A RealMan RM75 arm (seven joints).
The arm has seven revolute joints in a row. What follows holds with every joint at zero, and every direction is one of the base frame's.
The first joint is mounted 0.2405 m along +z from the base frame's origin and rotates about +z.
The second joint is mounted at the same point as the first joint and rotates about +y.
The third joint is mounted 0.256 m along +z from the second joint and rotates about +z.
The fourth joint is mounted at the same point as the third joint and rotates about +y.
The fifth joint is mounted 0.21 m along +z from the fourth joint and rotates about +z.
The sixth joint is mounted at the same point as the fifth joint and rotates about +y.
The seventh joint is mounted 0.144 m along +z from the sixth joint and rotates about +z.
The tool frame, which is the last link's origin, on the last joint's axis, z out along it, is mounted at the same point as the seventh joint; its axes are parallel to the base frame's.
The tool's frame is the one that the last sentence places.
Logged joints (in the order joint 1, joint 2, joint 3, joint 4, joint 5, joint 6, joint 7), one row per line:
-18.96, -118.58, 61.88, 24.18, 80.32, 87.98, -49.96
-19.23, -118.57, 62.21, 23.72, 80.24, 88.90, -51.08
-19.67, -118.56, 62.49, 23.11, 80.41, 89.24, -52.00
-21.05, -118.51, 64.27, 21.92, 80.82, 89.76, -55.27
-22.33, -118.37, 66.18, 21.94, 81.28, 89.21, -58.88
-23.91, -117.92, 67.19, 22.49, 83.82, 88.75, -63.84
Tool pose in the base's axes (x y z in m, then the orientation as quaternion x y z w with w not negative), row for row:
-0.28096, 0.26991, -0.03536, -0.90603, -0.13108, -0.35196, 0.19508
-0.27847, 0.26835, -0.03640, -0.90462, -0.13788, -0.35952, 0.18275
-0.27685, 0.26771, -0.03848, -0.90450, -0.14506, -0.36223, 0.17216
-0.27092, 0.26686, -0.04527, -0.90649, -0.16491, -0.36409, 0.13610
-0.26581, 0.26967, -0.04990, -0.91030, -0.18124, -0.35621, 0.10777
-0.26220, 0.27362, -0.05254, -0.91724, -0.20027, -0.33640, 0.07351
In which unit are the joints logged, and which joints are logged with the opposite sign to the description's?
The joints are logged in degrees. Opposite sign: none.
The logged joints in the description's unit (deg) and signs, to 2 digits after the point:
-18.96, -118.58, 61.88, 24.18, 80.32, 87.98, -49.96
-19.23, -118.57, 62.21, 23.72, 80.24, 88.90, -51.08
-19.67, -118.56, 62.49, 23.11, 80.41, 89.24, -52.00
-21.05, -118.51, 64.27, 21.92, 80.82, 89.76, -55.27
-22.33, -118.37, 66.18, 21.94, 81.28, 89.21, -58.88
-23.91, -117.92, 67.19, 22.49, 83.82, 88.75, -63.84

